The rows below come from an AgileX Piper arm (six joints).
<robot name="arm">
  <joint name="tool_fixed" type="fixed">
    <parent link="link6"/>
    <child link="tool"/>
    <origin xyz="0 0 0"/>
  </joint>
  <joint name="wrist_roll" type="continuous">
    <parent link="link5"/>
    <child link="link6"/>
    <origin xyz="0 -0.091 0" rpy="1.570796 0 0"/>
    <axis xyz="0 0 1"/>
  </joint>
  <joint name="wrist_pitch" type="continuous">
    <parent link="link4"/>
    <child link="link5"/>
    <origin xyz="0 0 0" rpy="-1.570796 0 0"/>
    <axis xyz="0 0 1"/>
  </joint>
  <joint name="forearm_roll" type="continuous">
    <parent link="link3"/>
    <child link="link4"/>
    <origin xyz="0.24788 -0.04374 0" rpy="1.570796 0 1.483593"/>
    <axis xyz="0 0 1"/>
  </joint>
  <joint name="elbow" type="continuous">
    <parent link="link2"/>
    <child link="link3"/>
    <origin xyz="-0.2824 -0.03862 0"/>
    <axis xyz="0 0 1"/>
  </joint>
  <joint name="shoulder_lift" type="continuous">
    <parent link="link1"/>
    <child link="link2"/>
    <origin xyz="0 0 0" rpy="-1.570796 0 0"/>
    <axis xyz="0 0 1"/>
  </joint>
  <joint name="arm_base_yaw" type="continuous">
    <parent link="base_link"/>
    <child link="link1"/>
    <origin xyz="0 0 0.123"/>
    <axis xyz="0 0 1"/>
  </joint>
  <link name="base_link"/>
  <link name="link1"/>
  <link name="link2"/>
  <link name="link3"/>
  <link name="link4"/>
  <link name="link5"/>
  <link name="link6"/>
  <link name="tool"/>
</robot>
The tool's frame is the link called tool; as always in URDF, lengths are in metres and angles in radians. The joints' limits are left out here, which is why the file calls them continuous.
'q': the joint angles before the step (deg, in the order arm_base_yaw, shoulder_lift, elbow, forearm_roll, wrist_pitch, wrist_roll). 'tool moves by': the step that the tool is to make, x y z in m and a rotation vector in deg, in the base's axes. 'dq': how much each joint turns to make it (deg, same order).
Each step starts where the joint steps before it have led.
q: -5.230, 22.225, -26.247, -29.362, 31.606, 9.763
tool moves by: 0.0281, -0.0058, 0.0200, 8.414, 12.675, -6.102
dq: 0.043, 12.929, -10.524, 4.682, 12.993, 2.105
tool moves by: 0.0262, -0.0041, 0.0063, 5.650, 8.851, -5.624
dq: -0.073, 9.789, -6.692, 1.737, 8.109, 3.896
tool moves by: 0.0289, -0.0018, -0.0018, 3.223, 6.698, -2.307
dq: 0.005, 8.688, -4.706, 1.761, 3.659, 1.330
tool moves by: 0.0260, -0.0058, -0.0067, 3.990, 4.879, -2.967
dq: -2.143, 7.507, -3.730, 3.367, 1.654, 0.167
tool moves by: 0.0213, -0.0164, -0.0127, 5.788, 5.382, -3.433
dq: -5.735, 7.231, -3.224, 6.450, 1.544, -3.844
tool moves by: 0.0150, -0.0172, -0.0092, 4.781, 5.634, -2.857
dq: -4.552, 6.235, -3.772, 4.329, 3.837, -3.216
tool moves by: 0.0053, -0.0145, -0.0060, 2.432, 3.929, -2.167
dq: -3.273, 3.583, -2.222, 1.514, 2.992, -1.784
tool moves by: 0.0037, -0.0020, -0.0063, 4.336, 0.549, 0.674
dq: -1.629, 1.654, -0.316, 4.570, 0.605, -3.406
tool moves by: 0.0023, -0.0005, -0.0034, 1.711, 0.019, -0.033
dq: -0.485, 0.785, -0.011, 1.762, -0.093, -0.883
